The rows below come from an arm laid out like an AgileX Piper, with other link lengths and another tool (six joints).
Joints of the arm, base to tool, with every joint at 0 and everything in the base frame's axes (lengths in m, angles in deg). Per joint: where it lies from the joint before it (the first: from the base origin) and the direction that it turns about. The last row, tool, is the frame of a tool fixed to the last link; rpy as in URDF.
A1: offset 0 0 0.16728 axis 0 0 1
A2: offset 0 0 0 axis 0 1 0
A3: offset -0.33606 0 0.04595 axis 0 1 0
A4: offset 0.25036 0 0.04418 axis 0.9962 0 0.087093
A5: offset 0 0 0 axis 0 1 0
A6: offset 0.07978 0 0.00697 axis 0.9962 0 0.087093
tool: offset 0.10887 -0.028 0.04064 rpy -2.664 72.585 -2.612
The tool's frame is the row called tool.
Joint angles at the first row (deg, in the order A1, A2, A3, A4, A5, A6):
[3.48, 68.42, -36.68, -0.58, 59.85, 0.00]
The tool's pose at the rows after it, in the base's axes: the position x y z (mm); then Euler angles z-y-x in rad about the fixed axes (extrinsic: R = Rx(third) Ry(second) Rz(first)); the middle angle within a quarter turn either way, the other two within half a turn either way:
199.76, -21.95, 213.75, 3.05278, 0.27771, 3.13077
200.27, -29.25, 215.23, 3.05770, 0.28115, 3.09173
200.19, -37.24, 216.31, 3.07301, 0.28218, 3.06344
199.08, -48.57, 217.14, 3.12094, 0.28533, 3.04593
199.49, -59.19, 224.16, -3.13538, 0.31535, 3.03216
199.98, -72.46, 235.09, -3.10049, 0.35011, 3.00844
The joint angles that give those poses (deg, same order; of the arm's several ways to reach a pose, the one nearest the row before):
[3.48, 68.42, -36.68, -2.22, 59.83, 0.38]
[3.48, 68.42, -36.68, -4.75, 59.83, 1.79]
[2.43, 68.42, -36.68, -6.33, 59.83, 2.29]
[-0.72, 68.29, -36.68, -6.59, 59.51, 1.89]
[-3.98, 67.10, -37.17, -6.71, 59.13, 0.00]
[-7.84, 65.77, -38.32, -6.92, 59.13, -2.17]

